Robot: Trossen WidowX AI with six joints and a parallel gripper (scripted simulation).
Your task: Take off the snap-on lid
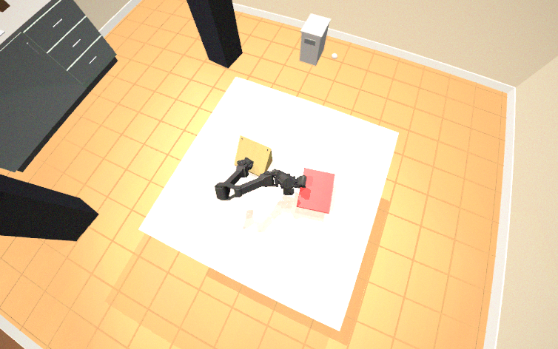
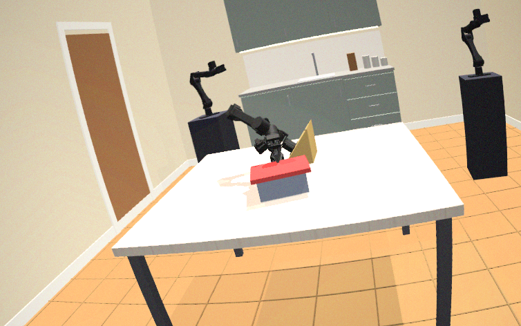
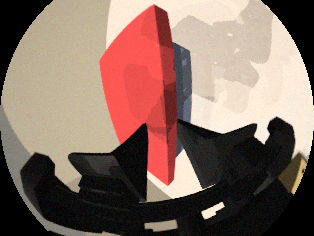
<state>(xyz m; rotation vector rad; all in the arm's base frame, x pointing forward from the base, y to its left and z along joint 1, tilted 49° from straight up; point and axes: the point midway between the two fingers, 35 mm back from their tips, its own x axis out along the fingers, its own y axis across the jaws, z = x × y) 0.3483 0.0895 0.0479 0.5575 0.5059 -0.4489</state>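
My gripper tip is now 7 cm short of the red lid, 3 cm to the right of it and 1 cm below it. Also, from my gripper tip: blue-grey storage box: 7 cm ahead, 3 cm to the left, 4 cm below.
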